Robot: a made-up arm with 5 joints. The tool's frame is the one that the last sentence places. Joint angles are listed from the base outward.
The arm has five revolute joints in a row. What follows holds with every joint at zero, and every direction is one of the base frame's. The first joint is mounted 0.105 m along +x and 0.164 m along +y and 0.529 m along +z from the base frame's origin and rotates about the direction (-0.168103, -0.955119, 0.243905). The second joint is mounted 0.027 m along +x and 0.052 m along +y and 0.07 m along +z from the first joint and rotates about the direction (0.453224, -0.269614, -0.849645). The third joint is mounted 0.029 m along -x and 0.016 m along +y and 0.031 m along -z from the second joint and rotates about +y. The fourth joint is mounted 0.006 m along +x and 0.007 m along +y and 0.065 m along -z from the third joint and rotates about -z. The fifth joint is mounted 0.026 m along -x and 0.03 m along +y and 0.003 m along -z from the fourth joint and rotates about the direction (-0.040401, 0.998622, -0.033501). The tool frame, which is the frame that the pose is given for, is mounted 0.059 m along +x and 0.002 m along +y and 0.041 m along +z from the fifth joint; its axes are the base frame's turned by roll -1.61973, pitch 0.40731 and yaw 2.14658 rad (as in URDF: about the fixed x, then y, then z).
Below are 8 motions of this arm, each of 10 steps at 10 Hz.
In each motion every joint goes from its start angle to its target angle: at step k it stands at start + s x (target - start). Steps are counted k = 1, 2, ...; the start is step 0. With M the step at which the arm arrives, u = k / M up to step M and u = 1 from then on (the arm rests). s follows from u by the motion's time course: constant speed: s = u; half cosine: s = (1 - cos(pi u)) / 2; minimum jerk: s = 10 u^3 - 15 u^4 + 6 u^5.
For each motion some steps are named. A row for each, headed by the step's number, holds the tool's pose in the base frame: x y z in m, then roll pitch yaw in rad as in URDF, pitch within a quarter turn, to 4 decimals.
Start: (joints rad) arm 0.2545 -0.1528 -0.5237 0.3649 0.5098
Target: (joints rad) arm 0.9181 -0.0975 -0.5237 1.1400 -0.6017
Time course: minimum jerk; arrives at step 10
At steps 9, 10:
9: 0.0677 0.2573 0.5621 2.9631 -0.2860 0.8904
10: 0.0670 0.2576 0.5616 2.9568 -0.2973 0.8858

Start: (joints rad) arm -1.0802 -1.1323 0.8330 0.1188 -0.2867
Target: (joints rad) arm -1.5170 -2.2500 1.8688 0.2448 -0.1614
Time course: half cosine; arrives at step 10
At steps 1, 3, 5, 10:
1: 0.1114 0.1906 0.5615 -0.7332 -0.9853 3.0730
3: 0.1137 0.1681 0.5628 -0.7999 -1.1647 -2.8602
5: 0.1273 0.1312 0.5561 -1.3239 -1.2665 -1.8691
10: 0.1674 0.0876 0.5120 -1.3588 -1.0052 -1.0077

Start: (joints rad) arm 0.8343 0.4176 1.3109 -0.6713 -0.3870
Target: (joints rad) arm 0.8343 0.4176 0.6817 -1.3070 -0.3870
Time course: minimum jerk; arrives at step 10
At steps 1, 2, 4, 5, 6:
1: 0.0638 0.2881 0.5494 -1.9975 0.1343 2.7296
2: 0.0630 0.2878 0.5495 -2.0238 0.1618 2.7485
4: 0.0590 0.2854 0.5491 -2.1417 0.3202 2.8455
5: 0.0563 0.2835 0.5477 -2.2023 0.4433 2.9142
6: 0.0541 0.2813 0.5457 -2.2419 0.5733 2.9875

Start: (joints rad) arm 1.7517 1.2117 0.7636 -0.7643 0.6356
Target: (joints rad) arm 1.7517 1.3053 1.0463 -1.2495 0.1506
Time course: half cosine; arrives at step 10
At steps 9, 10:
9: 0.0058 0.3166 0.5201 -2.4428 1.3240 -3.0196
10: 0.0052 0.3154 0.5197 -2.4472 1.3305 -3.0066

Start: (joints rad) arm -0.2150 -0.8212 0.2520 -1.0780 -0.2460
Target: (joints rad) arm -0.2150 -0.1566 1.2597 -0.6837 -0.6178
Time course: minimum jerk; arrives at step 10
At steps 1, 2, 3, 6, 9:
1: 0.0688 0.2148 0.5712 -1.7523 -0.1988 -2.4634
2: 0.0698 0.2176 0.5720 -1.7510 -0.2258 -2.5230
3: 0.0725 0.2231 0.5737 -1.7435 -0.2824 -2.6507
6: 0.0918 0.2457 0.5812 -1.6055 -0.5297 2.9889
9: 0.1070 0.2543 0.5852 -1.4436 -0.6414 2.5975

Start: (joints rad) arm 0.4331 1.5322 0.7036 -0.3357 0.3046
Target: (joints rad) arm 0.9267 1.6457 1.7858 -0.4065 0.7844
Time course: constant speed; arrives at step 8
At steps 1, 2, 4, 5, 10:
1: 0.1805 0.3031 0.6198 -2.2563 -0.6249 2.2212
2: 0.1700 0.3150 0.6226 -2.3013 -0.6389 2.4395
4: 0.1416 0.3372 0.6270 -2.3632 -0.6184 2.8682
5: 0.1238 0.3464 0.6279 -2.3694 -0.5924 3.0706
10: 0.0596 0.3608 0.6213 -2.2754 -0.5106 -2.6616

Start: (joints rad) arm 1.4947 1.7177 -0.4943 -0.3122 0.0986
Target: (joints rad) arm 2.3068 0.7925 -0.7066 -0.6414 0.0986
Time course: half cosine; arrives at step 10
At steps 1, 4, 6, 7, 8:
1: 0.0278 0.2422 0.6180 2.5585 -0.5433 1.5813
4: 0.0073 0.2626 0.5824 2.2443 -0.2351 1.4827
6: 0.0027 0.2759 0.5398 1.8880 -0.0638 1.2778
7: 0.0064 0.2796 0.5204 1.7137 -0.0420 1.1634
8: 0.0118 0.2815 0.5056 1.5745 -0.0519 1.0698

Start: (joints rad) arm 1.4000 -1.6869 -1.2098 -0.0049 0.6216
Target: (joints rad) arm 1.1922 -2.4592 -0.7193 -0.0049 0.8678
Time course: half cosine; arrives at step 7
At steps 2, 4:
2: 0.0847 0.2211 0.4865 0.2498 0.4006 -1.3179
4: 0.1012 0.1870 0.4967 0.3116 0.0593 -1.6461

